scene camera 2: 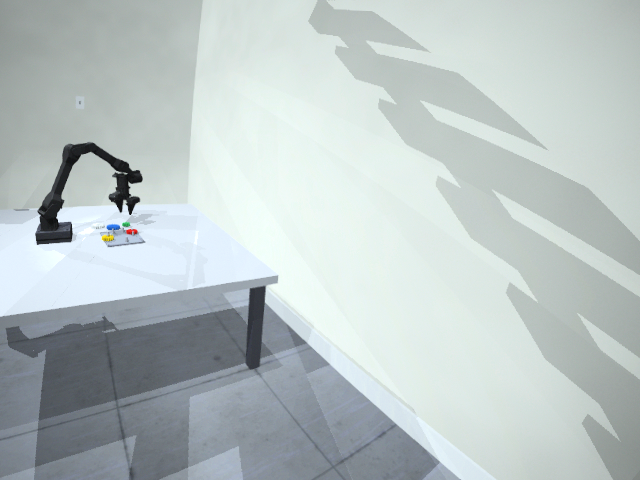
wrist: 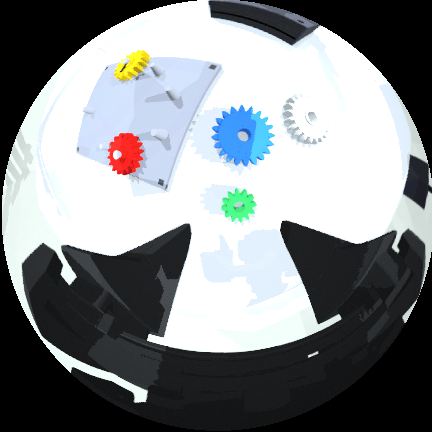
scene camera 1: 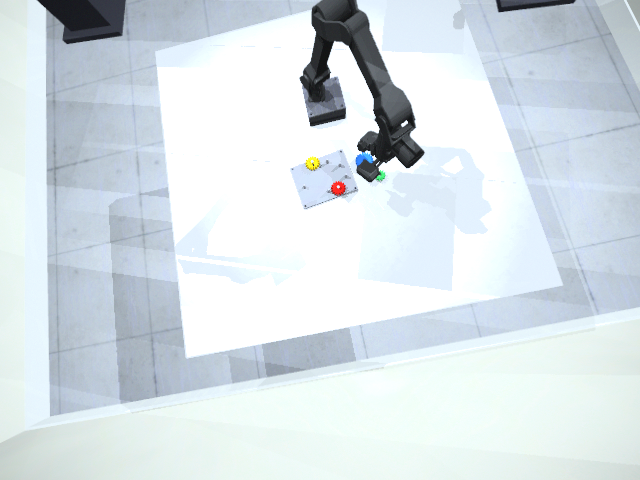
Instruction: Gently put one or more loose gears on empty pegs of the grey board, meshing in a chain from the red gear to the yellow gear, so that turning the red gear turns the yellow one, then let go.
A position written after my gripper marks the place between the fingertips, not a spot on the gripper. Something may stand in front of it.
My gripper (scene camera 1: 379, 168) is open, holding nothing. Also in view: a green gear (wrist: 247, 203). A blue gear (wrist: 251, 123) rests on the table. Further things: a grey board (scene camera 1: 318, 181) and a red gear (wrist: 126, 143).
My gripper shows as well in the wrist view (wrist: 236, 227). The grey board is seen too in the wrist view (wrist: 137, 105).
